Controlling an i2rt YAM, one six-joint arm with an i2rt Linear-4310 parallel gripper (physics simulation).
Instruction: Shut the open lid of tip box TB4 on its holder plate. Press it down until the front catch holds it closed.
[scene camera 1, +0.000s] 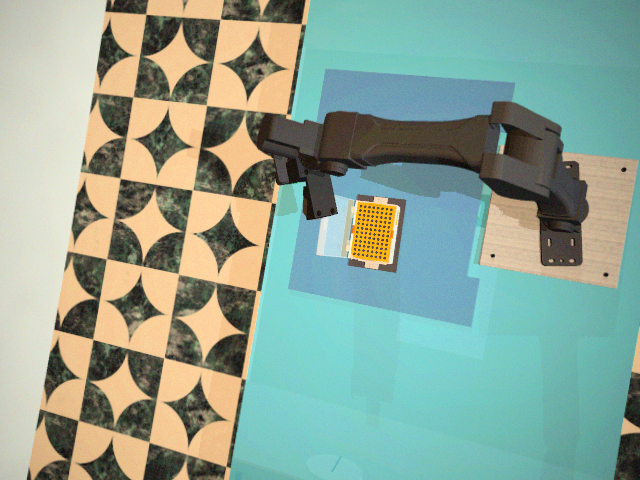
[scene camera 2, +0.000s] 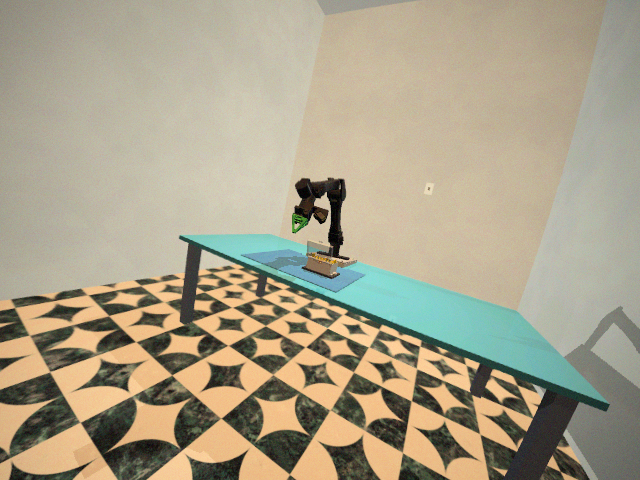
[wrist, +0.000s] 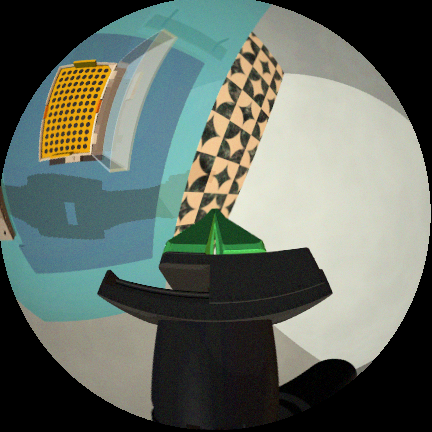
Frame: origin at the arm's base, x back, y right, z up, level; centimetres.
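Where they show: gripper, fingertip midpoint: (scene camera 1: 284, 171) (scene camera 2: 293, 232) (wrist: 214, 213); arm's base at its link origin: (scene camera 1: 559, 214) (scene camera 2: 333, 256).
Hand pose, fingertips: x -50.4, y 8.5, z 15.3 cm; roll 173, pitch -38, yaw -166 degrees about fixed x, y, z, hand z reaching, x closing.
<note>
Things, the pixels of their top centre, and the offset from my fingertips. "spot": a spot on its surface instead. Level surfaces: height alone.
- Tip box TB4 at its top centre: (scene camera 1: 371, 231) (scene camera 2: 324, 256) dx +15.1, dy -11.4, dz -9.4 cm
- dark holder plate at a spot on its surface: (scene camera 1: 401, 206) spot: dx +20.4, dy -5.9, dz -16.0 cm
- blue mat at its surface level: dz -16.9 cm
- turquoise table at its surface level: dz -17.2 cm
Tip box TB4 (scene camera 1: 373, 232) (scene camera 2: 322, 264) (wrist: 75, 112) has an orange rack of tips with dark holes and sits on a dark holder plate (scene camera 1: 401, 206) (scene camera 2: 307, 268). Its clear lid (scene camera 1: 333, 237) (scene camera 2: 320, 248) (wrist: 132, 107) stands open, upright on the hinge side, toward the near table edge in the scene camera 1 view. My gripper (scene camera 2: 294, 231) (wrist: 214, 213) is shut and empty, its green fingers together. It is in the air above and beyond the open lid, apart from it. The arm hides the fingertips in the scene camera 1 view. The front catch is too small to make out.
The box and plate stand on a blue mat (scene camera 1: 434, 279) (scene camera 2: 338, 285) (wrist: 165, 120) on a turquoise table (scene camera 1: 320, 387) (scene camera 2: 429, 315) (wrist: 50, 300). The arm's base is on a pale wooden board (scene camera 1: 594, 258). The table edge lies beyond the lid, with patterned floor below.
</note>
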